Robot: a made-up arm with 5 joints.
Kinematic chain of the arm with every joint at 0, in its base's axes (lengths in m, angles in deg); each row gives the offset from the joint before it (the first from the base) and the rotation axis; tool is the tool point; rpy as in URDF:
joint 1: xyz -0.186 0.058 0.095 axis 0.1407 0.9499 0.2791
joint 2: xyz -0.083 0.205 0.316 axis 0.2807 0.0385 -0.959
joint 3: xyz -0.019 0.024 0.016 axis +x
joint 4: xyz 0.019 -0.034 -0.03 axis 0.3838 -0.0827 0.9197
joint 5: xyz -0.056 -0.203 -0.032 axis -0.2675 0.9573 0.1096
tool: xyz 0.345 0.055 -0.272 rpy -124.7 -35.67 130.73
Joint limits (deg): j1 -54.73..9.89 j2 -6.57..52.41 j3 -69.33..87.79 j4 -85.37..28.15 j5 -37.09..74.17
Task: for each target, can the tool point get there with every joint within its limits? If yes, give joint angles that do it. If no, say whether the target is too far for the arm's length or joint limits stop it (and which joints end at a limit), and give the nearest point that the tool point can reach.
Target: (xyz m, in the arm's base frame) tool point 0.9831 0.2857 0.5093
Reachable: no: too far | nearest point 0.2727 0.3382 0.3917 | short by 0.722 m
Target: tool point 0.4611 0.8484 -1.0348
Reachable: no: too far | nearest point -0.0892 0.5463 -0.2367 | short by 1.015 m
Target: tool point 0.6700 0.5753 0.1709
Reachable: no: joint limits stop it (at a limit: joint 1, joint 2, joint 4) | nearest point 0.2473 0.5003 0.3072 | short by 0.450 m
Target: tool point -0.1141 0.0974 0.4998
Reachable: yes | joints -41.14 3.71 -54.88 18.12 -24.94
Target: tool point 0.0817 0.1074 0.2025
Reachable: yes | joints 2.40 30.31 5.75 19.29 -20.99
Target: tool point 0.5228 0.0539 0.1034
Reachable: no: joint limits stop it (at a limit: joint 1, joint 2) | nearest point 0.1972 0.1892 0.2522 | short by 0.383 m
